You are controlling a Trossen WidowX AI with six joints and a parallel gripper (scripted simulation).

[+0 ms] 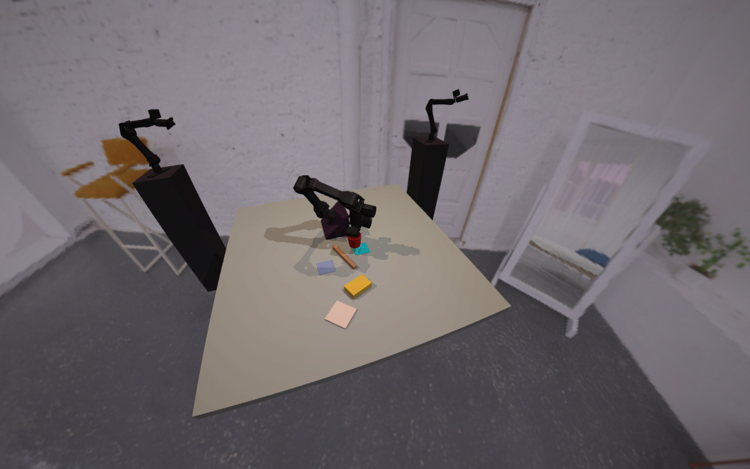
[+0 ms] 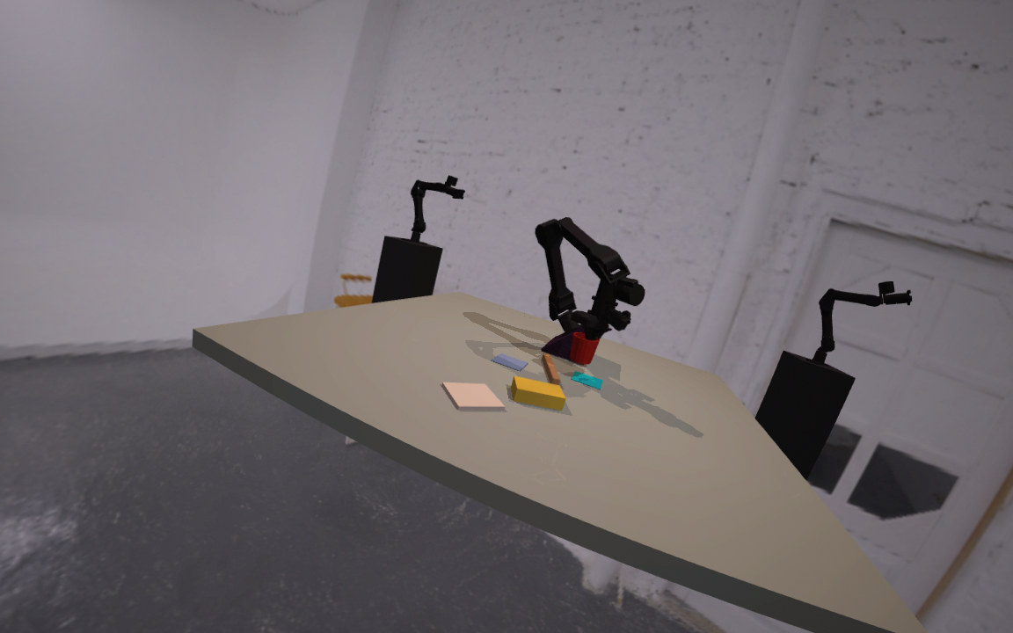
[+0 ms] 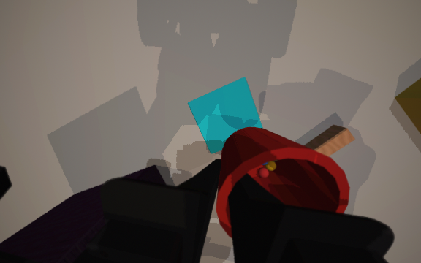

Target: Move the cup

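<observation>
My gripper tip is now 10 mm short of the teal pad, 20 mm to the right of it and 100 mm above it. Also, from my gripper tip: orange wooden bar: 50 mm ahead, 80 mm to the right, 90 mm below; lavender block: 100 mm ahead, 190 mm to the right, 100 mm below; red cup: 30 mm ahead, 20 mm to the right.
</observation>
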